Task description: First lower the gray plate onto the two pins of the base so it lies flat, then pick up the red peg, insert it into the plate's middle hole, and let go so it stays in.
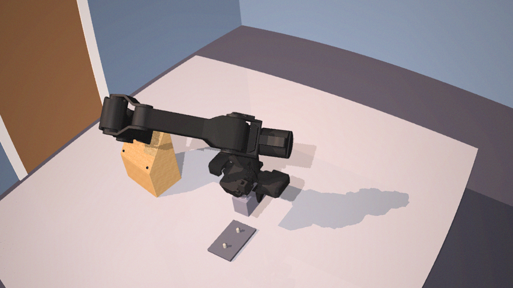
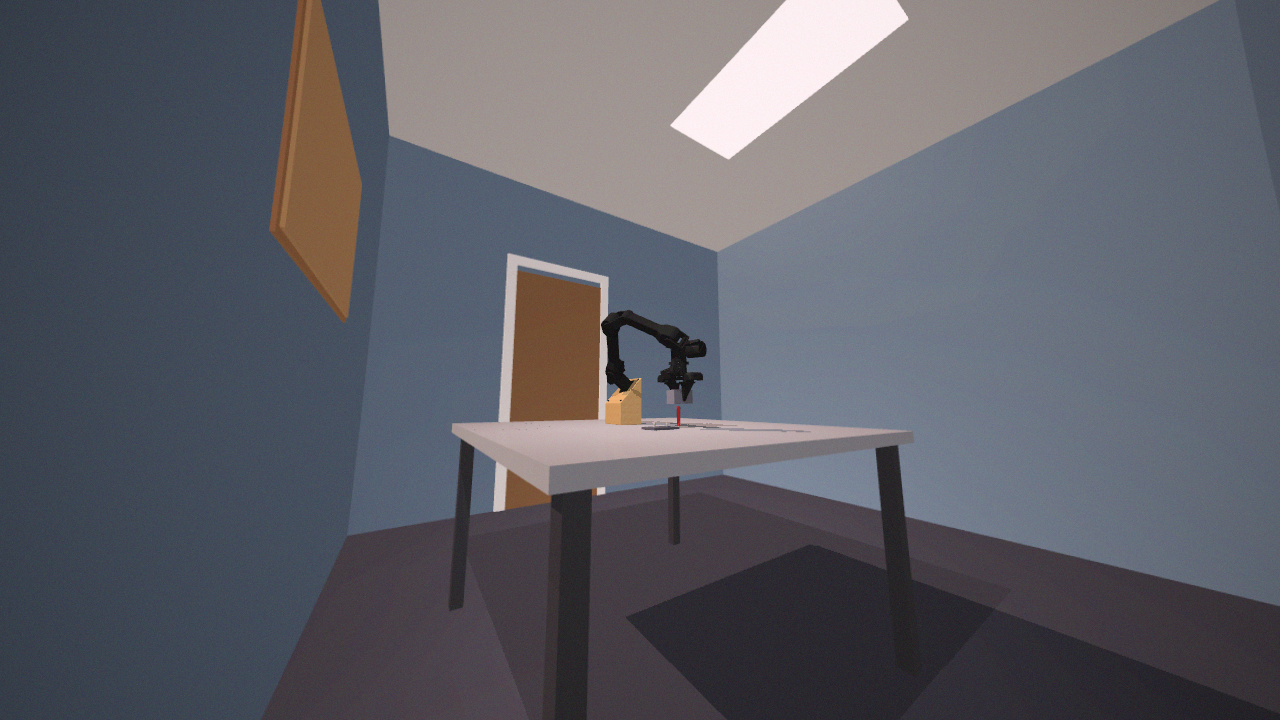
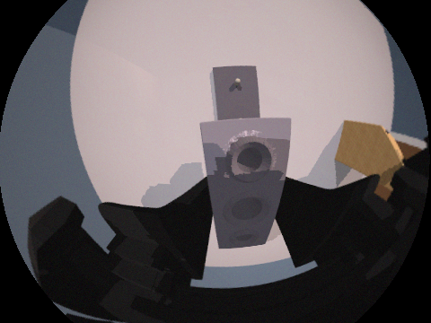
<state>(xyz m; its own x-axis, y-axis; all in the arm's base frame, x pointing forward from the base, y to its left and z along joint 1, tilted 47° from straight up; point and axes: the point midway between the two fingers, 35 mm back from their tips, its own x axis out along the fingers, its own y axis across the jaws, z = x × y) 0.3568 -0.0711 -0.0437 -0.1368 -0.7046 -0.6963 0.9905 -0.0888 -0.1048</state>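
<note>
My gripper tip is 2 cm past the dark gray base, 8 cm to the left of it and 9 cm above it. The rest, counted from my gripper tip: red peg: 13 cm behind, 12 cm to the left, 6 cm below; then gray plate: 3 cm above.
</note>
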